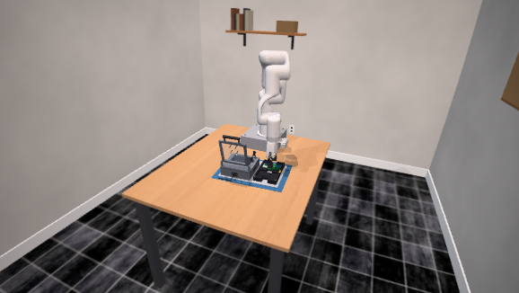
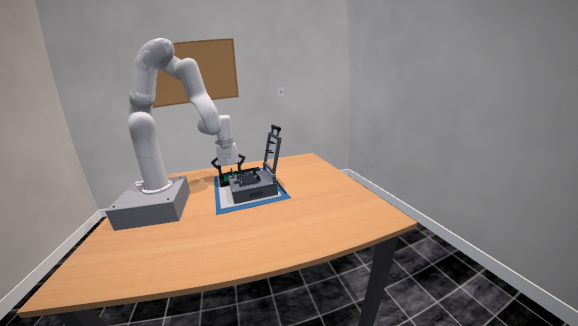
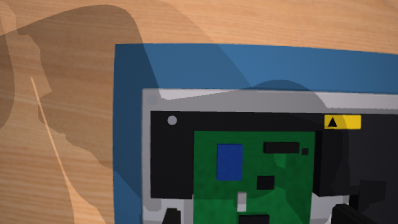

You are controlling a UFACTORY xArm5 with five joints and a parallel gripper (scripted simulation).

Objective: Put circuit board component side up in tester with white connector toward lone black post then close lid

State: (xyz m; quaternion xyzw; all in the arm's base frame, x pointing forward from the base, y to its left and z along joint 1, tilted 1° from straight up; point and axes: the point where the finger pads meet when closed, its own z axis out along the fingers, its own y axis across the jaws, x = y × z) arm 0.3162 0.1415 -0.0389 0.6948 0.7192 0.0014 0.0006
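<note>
My gripper is now 2 cm above the green circuit board. Also, from my hand: clear-windowed lid (19 cm ahead, 16 cm to the right, 14 cm above); then tester (10 cm ahead, 13 cm to the right, 7 cm above).
</note>
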